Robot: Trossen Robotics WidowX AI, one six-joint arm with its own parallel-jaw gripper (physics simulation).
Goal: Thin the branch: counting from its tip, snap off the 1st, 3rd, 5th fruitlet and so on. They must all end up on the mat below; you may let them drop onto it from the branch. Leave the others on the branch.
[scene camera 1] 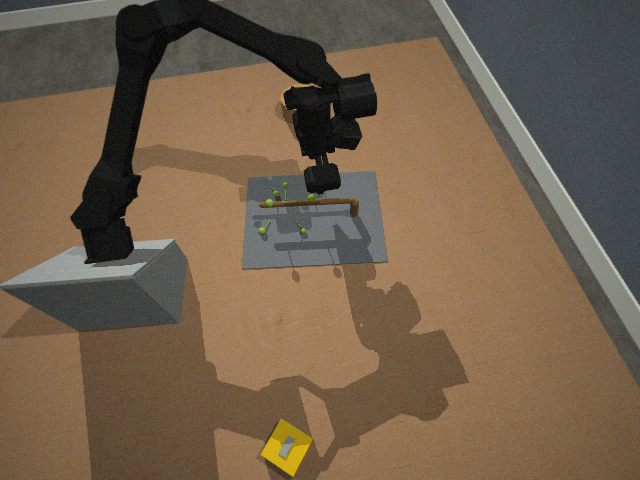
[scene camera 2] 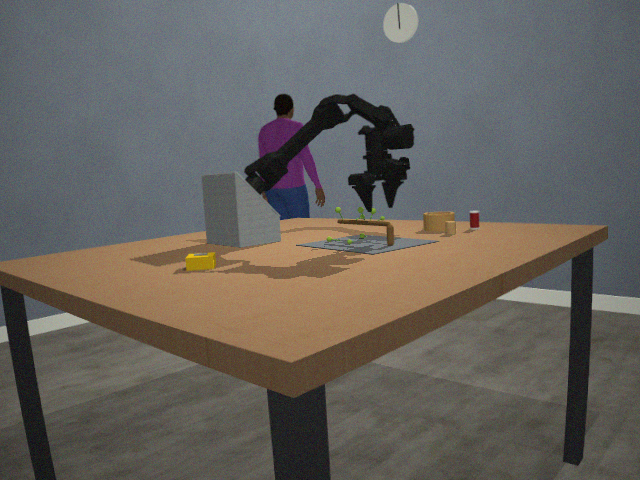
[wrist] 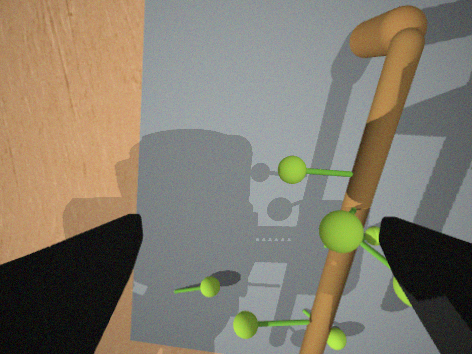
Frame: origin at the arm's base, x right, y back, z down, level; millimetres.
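Where they show: gripper, fingertip midpoint: (scene camera 2: 380, 209) (wrist: 260, 226); arm's base at its link origin: (scene camera 1: 110, 255) (scene camera 2: 245, 196).
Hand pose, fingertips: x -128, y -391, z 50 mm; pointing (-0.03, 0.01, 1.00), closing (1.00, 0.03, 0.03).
Each offset is from my fingertips to the top centre of the thing. Level surfaces: height alone.
A brown branch @[dx +41, dy +30, dz +25 mm] (scene camera 1: 336, 200) (scene camera 2: 367, 223) (wrist: 375, 145) stands over a grey mat @[dz +83 mm] (scene camera 1: 379, 253) (scene camera 2: 310, 244) (wrist: 225, 60). Several green fruitlets are on it, including the tip fruitlet @[dx +42, dy +105, dz -11 mm] (scene camera 1: 269, 202) (scene camera 2: 338, 209). Three loose fruitlets lie on the mat: one @[dx -44, dy +93, dz +70 mm] (scene camera 1: 276, 193) (wrist: 209, 286) behind the branch, and two @[dx +49, dy +127, dz +69 mm] (scene camera 1: 262, 230) @[dx +64, dy +54, dz +71 mm] (scene camera 1: 302, 230) in front. My gripper (scene camera 1: 321, 192) (scene camera 2: 379, 208) (wrist: 260, 226) is open and empty, above the branch. In the wrist view a large-looking fruitlet @[dx +34, dy +3, dz -7 mm] (wrist: 341, 231) shows between the fingers, and the right finger partly hides another fruitlet @[dx +53, dy +21, dz -13 mm] (wrist: 401, 289). The branch tip is outside the wrist view.
A yellow block @[dx +476, dy +152, dz +55 mm] (scene camera 1: 297, 458) (scene camera 2: 200, 261) lies far from the mat. The grey arm base (scene camera 1: 155, 289) (scene camera 2: 222, 211) stands left. A wooden bowl @[dx -288, dy -16, dz +36 mm] (scene camera 1: 284, 98) (scene camera 2: 438, 222), a small tan cylinder @[dx -196, dy -104, dz +50 mm] (scene camera 2: 450, 227) and a red can @[dx -323, dy -119, dz +33 mm] (scene camera 2: 474, 220) stand beyond the mat.
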